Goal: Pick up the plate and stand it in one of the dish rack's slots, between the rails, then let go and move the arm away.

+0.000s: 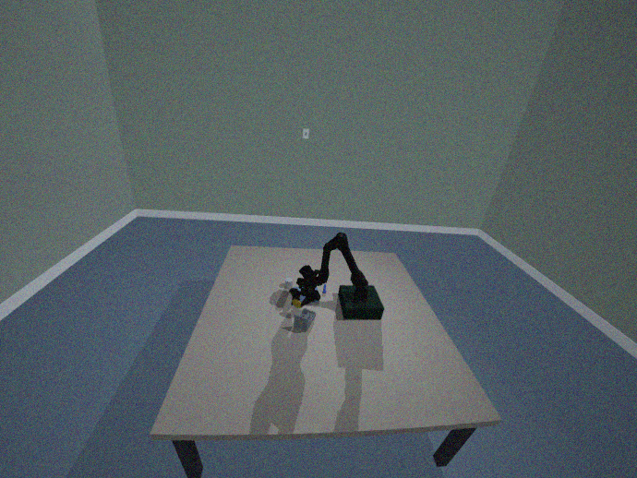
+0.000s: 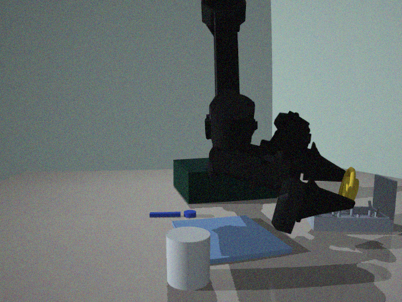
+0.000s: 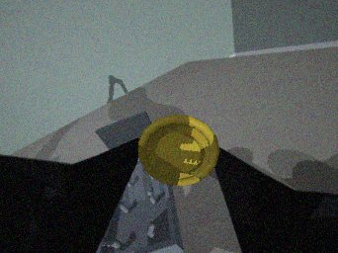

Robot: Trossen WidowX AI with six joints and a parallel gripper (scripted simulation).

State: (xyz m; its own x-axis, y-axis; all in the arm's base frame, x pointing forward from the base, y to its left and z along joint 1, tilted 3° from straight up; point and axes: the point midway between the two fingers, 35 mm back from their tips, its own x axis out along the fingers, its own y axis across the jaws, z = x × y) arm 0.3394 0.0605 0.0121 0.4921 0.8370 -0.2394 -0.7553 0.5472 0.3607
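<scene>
Right now my gripper tip is 5 cm past the grey dish rack, 5 cm above it and 4 cm to the right of it. The rest, counted from my gripper tip: cylinder cup: 24 cm to the right, 5 cm ahead, 4 cm below; then blue spoon: 23 cm to the right, 17 cm behind, 7 cm below; then yellow plate: 1 cm to the right.
</scene>
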